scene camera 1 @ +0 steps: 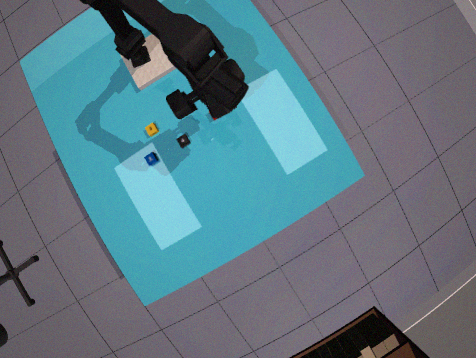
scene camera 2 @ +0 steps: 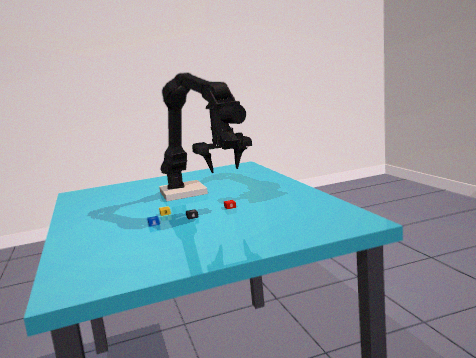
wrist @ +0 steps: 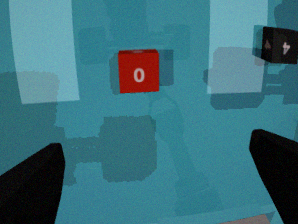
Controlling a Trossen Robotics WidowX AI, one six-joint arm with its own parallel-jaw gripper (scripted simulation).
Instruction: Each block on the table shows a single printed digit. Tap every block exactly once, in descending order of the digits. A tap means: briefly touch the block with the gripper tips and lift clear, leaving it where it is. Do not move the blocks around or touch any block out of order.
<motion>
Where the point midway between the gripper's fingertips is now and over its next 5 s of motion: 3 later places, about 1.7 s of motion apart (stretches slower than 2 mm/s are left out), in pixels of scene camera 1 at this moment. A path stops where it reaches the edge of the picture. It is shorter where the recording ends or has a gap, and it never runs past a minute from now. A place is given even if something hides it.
My gripper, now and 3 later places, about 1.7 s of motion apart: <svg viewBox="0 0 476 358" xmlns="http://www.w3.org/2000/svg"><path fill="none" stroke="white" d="M209 100L142 158L144 156L182 137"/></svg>
</motion>
